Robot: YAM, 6 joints.
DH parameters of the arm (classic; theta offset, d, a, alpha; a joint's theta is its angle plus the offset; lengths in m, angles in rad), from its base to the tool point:
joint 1: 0 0.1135 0.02 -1.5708
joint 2: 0 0 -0.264 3.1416
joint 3: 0.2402 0 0.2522 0
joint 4: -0.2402 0 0.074 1.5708
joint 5: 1.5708 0 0 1.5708
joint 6: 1.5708 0.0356 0 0
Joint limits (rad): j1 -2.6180..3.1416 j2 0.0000..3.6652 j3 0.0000..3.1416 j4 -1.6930..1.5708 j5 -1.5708..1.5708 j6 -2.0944..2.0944
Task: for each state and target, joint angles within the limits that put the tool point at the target. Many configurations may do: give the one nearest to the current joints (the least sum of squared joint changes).
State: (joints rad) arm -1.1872 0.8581 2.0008 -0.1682 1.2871 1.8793
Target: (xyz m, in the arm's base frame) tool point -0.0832 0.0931 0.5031
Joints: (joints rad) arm -1.1253 0.3455 1.4881 -0.4358 1.3804 1.8793
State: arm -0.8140 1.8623 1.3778 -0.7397 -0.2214 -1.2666
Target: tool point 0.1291 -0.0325 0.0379
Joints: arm -0.3296 2.0506 0.5372 -0.9379 -0.3153 -1.2666
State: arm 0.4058 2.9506 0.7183 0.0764 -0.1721 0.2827
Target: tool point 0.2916 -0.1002 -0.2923
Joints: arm -0.3394 3.3143 1.5618 0.3052 -0.0730 0.2827
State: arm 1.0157 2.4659 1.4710 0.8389 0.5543 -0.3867
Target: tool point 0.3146 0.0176 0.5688
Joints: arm 0.1240 1.6531 1.8122 1.0072 0.6468 -0.3867
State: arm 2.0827 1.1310 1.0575 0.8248 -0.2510 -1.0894
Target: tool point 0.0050 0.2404 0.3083
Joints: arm 1.5234 1.0580 0.5673 0.7436 -0.1807 -1.0894
